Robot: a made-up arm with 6 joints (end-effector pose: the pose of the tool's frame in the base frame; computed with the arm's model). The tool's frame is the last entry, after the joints. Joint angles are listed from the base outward.
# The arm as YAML. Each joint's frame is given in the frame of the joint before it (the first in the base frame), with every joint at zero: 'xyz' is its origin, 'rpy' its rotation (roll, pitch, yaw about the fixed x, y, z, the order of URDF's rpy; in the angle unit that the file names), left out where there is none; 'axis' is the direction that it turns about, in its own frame. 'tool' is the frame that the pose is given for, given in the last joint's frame.
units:
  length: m
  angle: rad
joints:
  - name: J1
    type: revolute
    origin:
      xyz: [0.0, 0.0, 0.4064]
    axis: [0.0, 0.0, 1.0]
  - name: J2
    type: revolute
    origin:
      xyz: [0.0, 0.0, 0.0]
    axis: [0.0, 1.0, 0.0]
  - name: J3
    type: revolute
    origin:
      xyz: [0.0, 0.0, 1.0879]
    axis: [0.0, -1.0, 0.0]
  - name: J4
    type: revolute
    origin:
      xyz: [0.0, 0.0, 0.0]
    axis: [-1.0, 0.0, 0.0]
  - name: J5
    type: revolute
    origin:
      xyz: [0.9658, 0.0, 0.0]
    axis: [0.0, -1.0, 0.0]
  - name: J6
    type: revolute
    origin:
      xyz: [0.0, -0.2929, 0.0]
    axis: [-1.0, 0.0, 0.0]
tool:
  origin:
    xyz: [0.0, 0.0, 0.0]
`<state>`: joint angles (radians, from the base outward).
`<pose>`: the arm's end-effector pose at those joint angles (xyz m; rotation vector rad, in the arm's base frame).
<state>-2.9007 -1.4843 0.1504 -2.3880 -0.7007 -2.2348</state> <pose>0.9692 0.0181 1.4770 1.8059 -0.8912 0.5945</pose>
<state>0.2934 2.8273 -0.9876 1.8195 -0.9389 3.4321</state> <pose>-0.5911 -0.1033 -0.2479 -1.7033 2.2693 -0.8901</pose>
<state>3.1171 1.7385 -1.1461 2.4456 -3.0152 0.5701</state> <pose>-0.1917 -0.2201 -0.2023 -0.2752 -2.4766 -1.8013</pose>
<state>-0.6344 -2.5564 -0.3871 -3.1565 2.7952 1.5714</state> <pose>-0.7516 0.9167 0.2950 1.6479 0.0035 -0.9712</pose>
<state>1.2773 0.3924 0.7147 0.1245 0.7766 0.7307</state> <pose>0.6602 1.1800 1.7520 0.0079 -1.3460 0.7106</pose>
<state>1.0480 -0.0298 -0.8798 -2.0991 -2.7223 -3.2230</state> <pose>0.0793 0.4332 0.6013 1.2674 -1.4759 1.9750</pose>
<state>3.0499 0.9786 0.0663 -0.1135 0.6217 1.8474</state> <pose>-1.4346 0.4242 0.2295 0.4636 2.2886 -1.9090</pose>
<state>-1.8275 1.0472 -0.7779 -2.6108 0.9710 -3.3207</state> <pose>0.1032 -0.6016 0.0529 1.8026 2.2075 -0.3875</pose>
